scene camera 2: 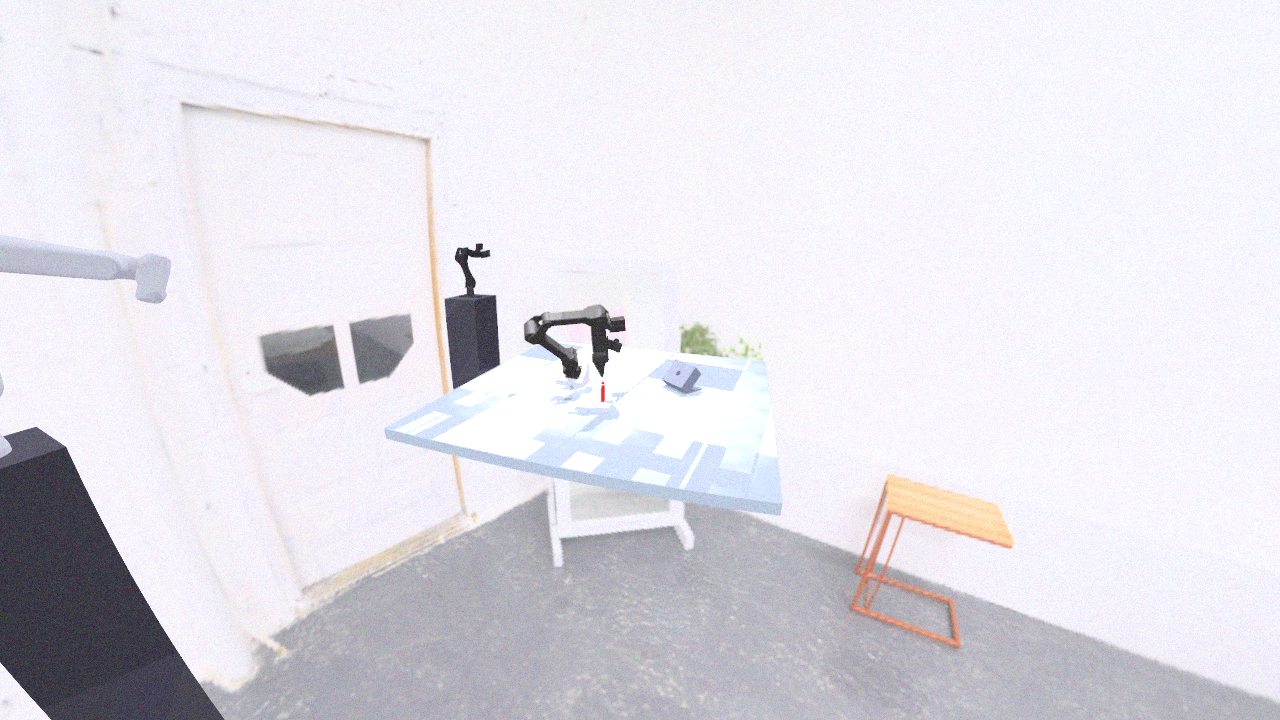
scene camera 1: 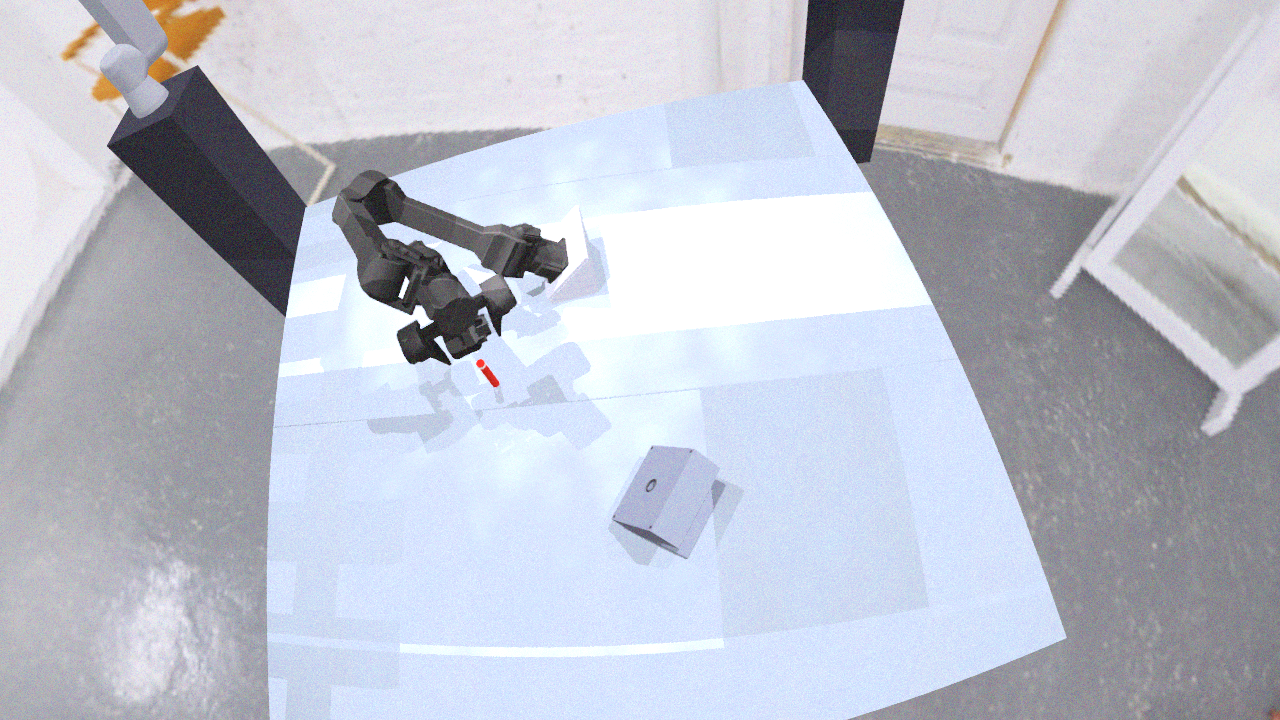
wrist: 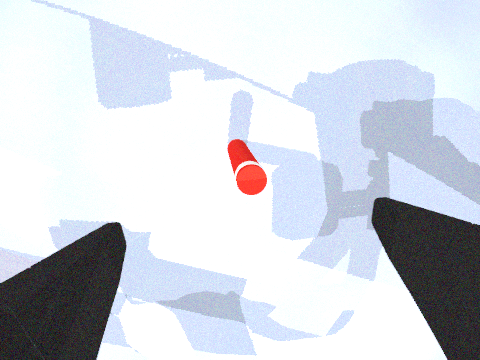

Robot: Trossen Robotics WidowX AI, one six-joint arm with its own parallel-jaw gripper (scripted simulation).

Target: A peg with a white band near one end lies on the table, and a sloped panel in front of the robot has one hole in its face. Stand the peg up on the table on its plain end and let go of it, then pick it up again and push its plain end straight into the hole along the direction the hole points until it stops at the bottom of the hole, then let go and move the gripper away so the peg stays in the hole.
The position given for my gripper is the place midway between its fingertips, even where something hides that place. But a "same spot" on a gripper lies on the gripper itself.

my gripper: scene camera 2 602, 373; scene camera 1; wrist
same spot on grey sloped panel: [scene camera 1: 683, 479] = [scene camera 2: 682, 362]
same spot on my gripper: [wrist: 66, 299] = [scene camera 1: 493, 323]
